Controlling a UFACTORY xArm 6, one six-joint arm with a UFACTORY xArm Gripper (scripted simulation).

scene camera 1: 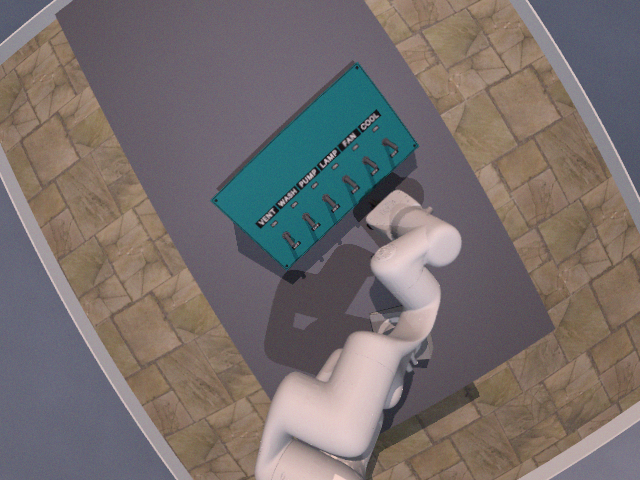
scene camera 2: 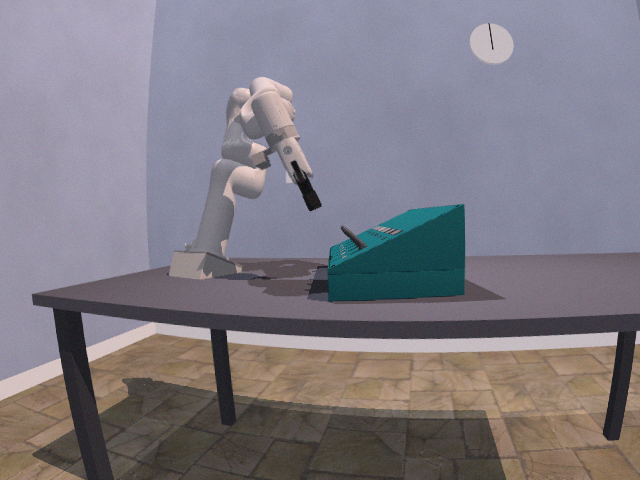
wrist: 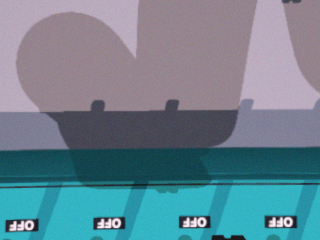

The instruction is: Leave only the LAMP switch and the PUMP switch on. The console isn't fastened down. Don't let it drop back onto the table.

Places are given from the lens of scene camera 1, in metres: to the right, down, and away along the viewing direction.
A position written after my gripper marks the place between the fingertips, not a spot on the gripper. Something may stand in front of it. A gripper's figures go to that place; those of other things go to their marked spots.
my gripper (scene camera 1: pixel 374 204): 0.13, -0.09, 0.82
teal sloped console (scene camera 1: pixel 303 172): -0.04, -0.17, 0.87
